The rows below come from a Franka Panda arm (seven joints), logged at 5 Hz.
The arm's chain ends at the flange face. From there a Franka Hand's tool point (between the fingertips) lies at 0.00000 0.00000 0.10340 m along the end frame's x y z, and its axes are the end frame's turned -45 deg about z.
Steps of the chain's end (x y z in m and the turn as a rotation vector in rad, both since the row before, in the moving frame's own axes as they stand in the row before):
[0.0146 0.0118 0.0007 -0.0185 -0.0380 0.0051]
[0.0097 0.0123 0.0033 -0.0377 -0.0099 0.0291]
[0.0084 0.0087 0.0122 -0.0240 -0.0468 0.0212]
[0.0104 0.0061 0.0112 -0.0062 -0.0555 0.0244]
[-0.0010 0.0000 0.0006 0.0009 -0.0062 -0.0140]
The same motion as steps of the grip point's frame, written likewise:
[-0.0021 0.0172 0.0006 0.0138 -0.0400 0.0051]
[-0.0053 0.0175 0.0032 -0.0197 -0.0337 0.0291]
[-0.0054 0.0104 0.0121 0.0161 -0.0501 0.0212]
[-0.0014 0.0080 0.0110 0.0349 -0.0436 0.0244]
[-0.0011 -0.0012 0.0006 0.0050 -0.0037 -0.0140]

